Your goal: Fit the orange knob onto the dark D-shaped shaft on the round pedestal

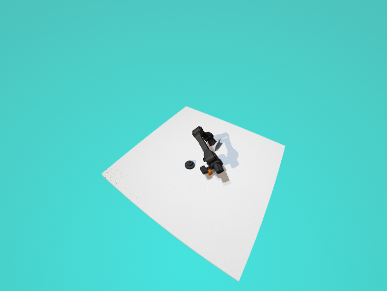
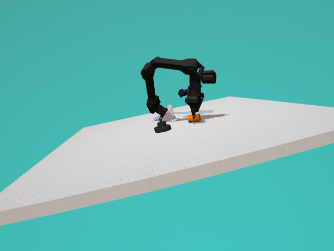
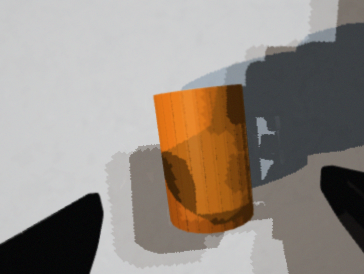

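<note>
The orange knob is 1 cm to the right of my gripper tip and 2 cm below it. From my gripper tip the other things lie so: pedestal (4 cm ahead, 18 cm to the right, 1 cm below).
</note>
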